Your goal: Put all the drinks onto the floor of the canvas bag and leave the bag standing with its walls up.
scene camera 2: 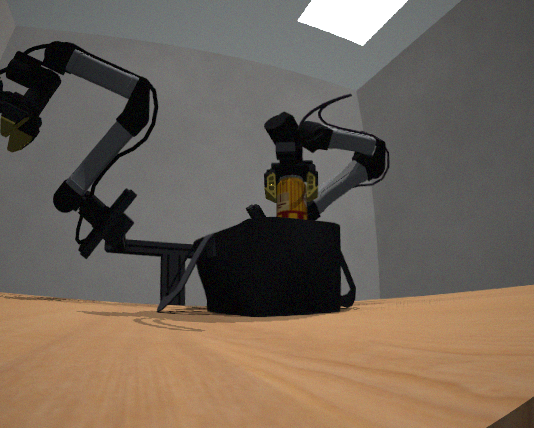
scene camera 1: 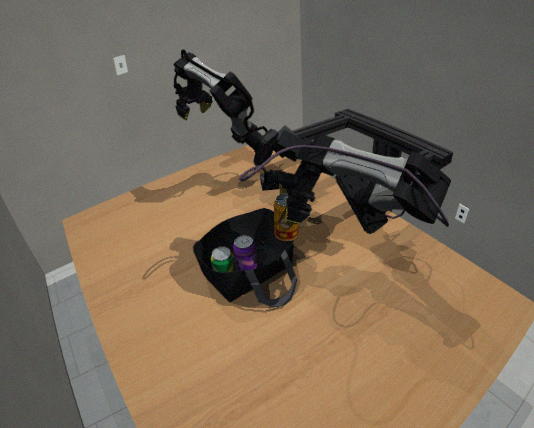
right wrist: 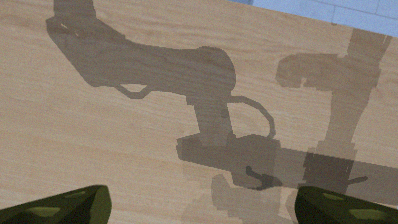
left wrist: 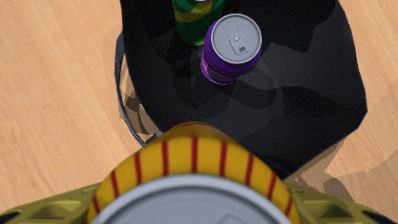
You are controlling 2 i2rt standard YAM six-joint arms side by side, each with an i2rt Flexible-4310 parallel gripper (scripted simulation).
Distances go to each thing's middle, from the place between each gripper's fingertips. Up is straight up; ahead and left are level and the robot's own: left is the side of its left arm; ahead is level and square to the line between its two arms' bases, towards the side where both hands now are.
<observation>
Now: left hand 2 cm above the orange can (scene camera 2: pixel 291 190).
Right now the orange can is 90 mm ahead of my right hand, 640 mm to the left of it and 100 mm below it.
</observation>
